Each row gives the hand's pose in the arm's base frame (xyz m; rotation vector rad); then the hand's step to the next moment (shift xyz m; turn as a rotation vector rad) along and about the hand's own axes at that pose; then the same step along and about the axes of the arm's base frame.
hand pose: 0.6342 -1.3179 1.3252 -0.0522 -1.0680 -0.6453
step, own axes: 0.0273 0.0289 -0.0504 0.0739 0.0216 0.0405
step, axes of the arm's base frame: 0.0637 -0.0063 0.0050 0.0023 -0.0029 0.0869
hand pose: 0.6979 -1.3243 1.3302 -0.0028 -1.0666 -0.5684
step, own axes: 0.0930 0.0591 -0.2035 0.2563 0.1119 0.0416
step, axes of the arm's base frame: 0.2268 -0.0451 -0.0086 0.1059 -0.0052 0.2621
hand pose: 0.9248 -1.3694 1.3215 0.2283 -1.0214 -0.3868
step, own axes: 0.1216 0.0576 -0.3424 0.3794 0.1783 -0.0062
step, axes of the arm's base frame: 0.3633 0.0038 -0.0576 0.2178 0.0042 0.3582
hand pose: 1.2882 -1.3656 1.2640 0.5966 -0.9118 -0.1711
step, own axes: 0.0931 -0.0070 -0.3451 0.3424 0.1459 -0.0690
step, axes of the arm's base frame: 0.3282 0.1008 -0.0996 0.2479 0.0175 0.2855
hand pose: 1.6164 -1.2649 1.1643 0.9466 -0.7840 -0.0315
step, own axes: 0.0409 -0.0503 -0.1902 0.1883 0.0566 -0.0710
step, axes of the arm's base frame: 0.1618 0.0911 -0.0767 0.1638 0.0189 0.1286
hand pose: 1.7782 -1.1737 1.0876 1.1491 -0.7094 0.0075
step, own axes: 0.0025 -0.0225 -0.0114 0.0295 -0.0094 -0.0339
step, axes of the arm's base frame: 0.0157 -0.0011 -0.0198 0.0437 0.0140 0.0000
